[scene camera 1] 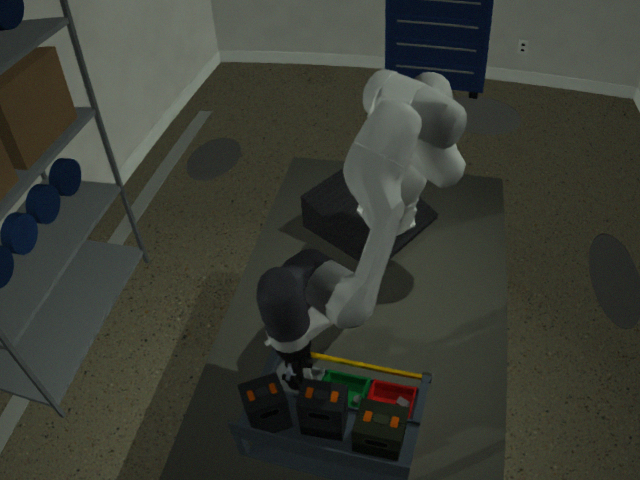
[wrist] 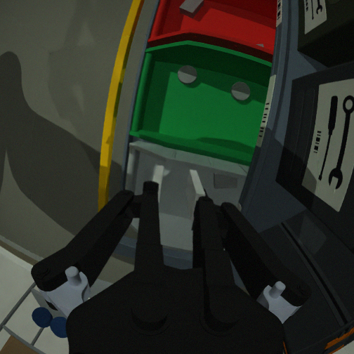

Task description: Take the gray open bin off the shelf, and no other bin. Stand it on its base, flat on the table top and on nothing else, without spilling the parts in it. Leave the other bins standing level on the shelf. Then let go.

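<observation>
The gray open bin [scene camera 1: 316,373] [wrist: 177,225] stands in the shelf [scene camera 1: 421,395] [wrist: 260,200], at the end of the row beside the green bin [scene camera 1: 343,381] [wrist: 210,117]. A dark square part shows in it in the wrist view. The red bin [scene camera 1: 390,392] [wrist: 230,22] stands beyond the green one. Both hold small parts. My gripper [scene camera 1: 293,384] [wrist: 174,178] points down at the gray bin. Its fingers are narrowly apart, with no bin wall seen gripped between them. The gray bin's near end is partly hidden by the fingers. The table top cannot be made out.
Three dark toolboxes [scene camera 1: 264,405] [scene camera 1: 323,415] [scene camera 1: 379,431] [wrist: 325,135] stand alongside the bins, close to my gripper. A yellow bar [scene camera 1: 367,365] [wrist: 111,110] runs along the shelf's other long side. A tall rack [scene camera 1: 108,148] stands at the left.
</observation>
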